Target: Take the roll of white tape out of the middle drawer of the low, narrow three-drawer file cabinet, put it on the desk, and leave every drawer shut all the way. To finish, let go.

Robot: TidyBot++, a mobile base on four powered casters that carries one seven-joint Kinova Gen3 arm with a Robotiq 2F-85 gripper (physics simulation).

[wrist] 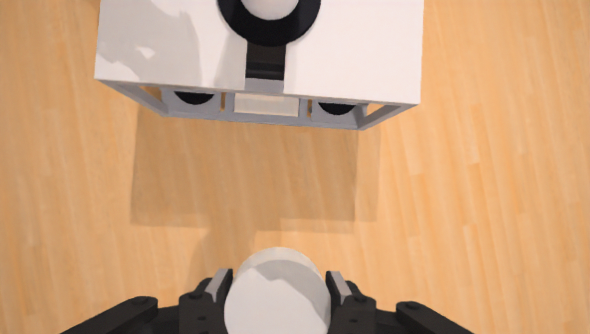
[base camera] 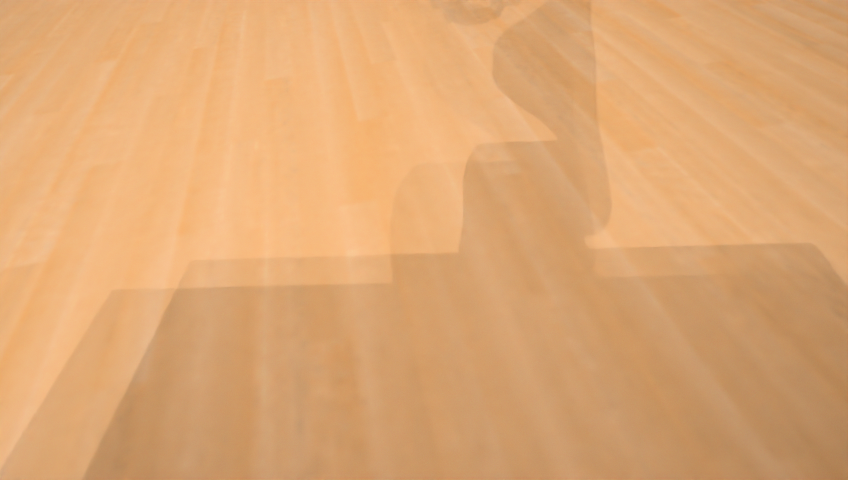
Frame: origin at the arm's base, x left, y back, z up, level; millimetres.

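Seen in the pictures: gripper, fingertip midpoint: (wrist: 278,288).
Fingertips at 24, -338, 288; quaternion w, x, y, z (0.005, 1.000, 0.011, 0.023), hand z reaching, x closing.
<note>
A point is followed by its place in that frame, as x, y, z.
The roll of white tape (wrist: 278,300) {23, -336, 311} shows at the bottom of the wrist view, between the two fingers. My gripper (wrist: 278,288) {24, -338, 288} is shut on it and holds it high above the wooden floor. The fingertips press on its left and right sides. The file cabinet, its drawers and the desk do not show in either view, so how the drawers stand cannot be seen.
My white mobile base (wrist: 360,60) {149, -89, -14}, with the black round arm mount (wrist: 265,35) {-2, -70, 0} on it, is at the top of the wrist view. Wooden floor (base camera: 297,148) {193, -628, -396} (wrist: 475,175) {625, -245, -397} shows in both views. Shadows of the base and arm lie on the floor.
</note>
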